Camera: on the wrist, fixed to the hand. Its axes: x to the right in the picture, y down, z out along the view.
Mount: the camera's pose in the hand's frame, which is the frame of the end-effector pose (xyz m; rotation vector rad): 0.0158 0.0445 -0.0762 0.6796 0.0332 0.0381
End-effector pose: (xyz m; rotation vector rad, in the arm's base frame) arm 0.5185 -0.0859 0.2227 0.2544 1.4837 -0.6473
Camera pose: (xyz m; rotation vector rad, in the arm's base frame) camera 0.4782 -0.0129 0.1898 0.8148 1.2433 -1.1078
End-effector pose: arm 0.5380 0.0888 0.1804 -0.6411 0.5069 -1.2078
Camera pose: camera 0.5221 0.0696 0.0943 -0.0304 0.1112 -1.2582
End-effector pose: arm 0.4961 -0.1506 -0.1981 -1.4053 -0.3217 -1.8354
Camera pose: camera 0.4730 -0.2338 -0.2221 -0.8953 -0.8066 -1.5043
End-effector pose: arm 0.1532 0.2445 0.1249 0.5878 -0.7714 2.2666
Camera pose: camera 0.0962 0.2749 0.0628 0.8350 0.0332 2.5517
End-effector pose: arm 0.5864 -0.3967 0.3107 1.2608 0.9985 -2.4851
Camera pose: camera 0.6454 -0.3797 0.2454 -1.3735 -0.0963 2.7214
